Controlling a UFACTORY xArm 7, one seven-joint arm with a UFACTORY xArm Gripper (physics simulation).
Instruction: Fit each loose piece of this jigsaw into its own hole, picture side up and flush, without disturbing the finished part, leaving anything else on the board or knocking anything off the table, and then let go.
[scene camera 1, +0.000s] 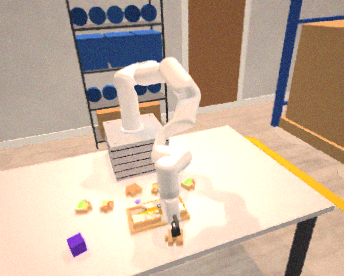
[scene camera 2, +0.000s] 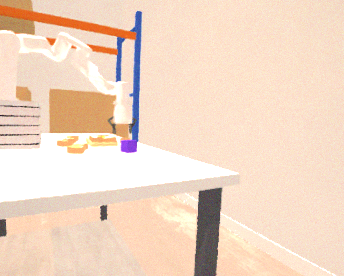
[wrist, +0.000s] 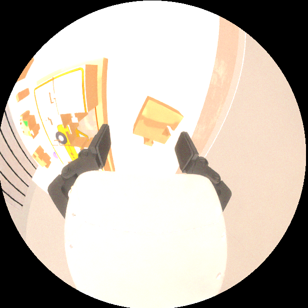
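Note:
My gripper (scene camera 1: 175, 227) (scene camera 2: 122, 131) (wrist: 144, 136) is open and empty, pointing down above a loose tan jigsaw piece (scene camera 1: 175, 238) (wrist: 157, 119) near the table's front edge. In the wrist view this piece lies slightly beyond the fingertips, between their lines; its upper face looks plain, with no picture visible. The board (scene camera 1: 131, 221) (scene camera 2: 102, 144) (wrist: 103, 85) lies beside it, with a yellow vehicle picture and a bare hole. Other loose pieces lie behind and left of the board: two green-topped ones (scene camera 1: 83, 206) (scene camera 1: 188, 183), and tan ones (scene camera 1: 106, 205) (scene camera 1: 133, 189) (scene camera 1: 155, 188).
A purple cube (scene camera 1: 77, 244) (scene camera 2: 129, 146) stands near the front left of the table. A small purple disc (scene camera 1: 138, 202) (wrist: 55, 155) lies behind the board. The arm's slatted pedestal (scene camera 1: 135, 155) is at the back. The table's front edge runs close to the piece below my gripper.

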